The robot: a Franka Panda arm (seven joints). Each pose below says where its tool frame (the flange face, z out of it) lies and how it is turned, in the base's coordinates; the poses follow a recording.
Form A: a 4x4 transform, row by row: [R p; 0 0 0 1], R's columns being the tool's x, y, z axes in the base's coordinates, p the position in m. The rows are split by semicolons.
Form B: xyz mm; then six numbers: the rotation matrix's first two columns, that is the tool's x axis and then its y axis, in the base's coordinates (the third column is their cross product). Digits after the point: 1 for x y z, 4 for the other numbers.
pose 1, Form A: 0.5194 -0.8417 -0.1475 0.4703; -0.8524 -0.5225 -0.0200 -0.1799; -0.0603 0.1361 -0.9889 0.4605; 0 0 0 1
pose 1, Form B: 470.3 -179.9 460.5 0.5194 -0.8524 -0.0603 -0.8417 -0.5225 0.1361
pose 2, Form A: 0.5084 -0.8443 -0.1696 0.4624; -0.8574 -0.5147 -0.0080 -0.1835; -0.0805 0.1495 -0.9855 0.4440; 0 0 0 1
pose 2, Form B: 462.4 -183.5 444.0 0.5084 -0.8574 -0.0805 -0.8443 -0.5147 0.1495
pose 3, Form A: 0.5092 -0.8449 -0.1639 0.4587; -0.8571 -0.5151 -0.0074 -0.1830; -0.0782 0.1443 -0.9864 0.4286; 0 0 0 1
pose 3, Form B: 458.7 -183.0 428.6 0.5092 -0.8571 -0.0782 -0.8449 -0.5151 0.1443
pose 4, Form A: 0.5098 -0.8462 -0.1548 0.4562; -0.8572 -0.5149 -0.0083 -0.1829; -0.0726 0.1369 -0.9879 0.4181; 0 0 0 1
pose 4, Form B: 456.2 -182.9 418.1 0.5098 -0.8572 -0.0726 -0.8462 -0.5149 0.1369
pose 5, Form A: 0.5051 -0.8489 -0.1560 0.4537; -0.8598 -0.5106 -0.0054 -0.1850; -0.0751 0.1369 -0.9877 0.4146; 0 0 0 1
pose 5, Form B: 453.7 -185.0 414.6 0.5051 -0.8598 -0.0751 -0.8489 -0.5106 0.1369
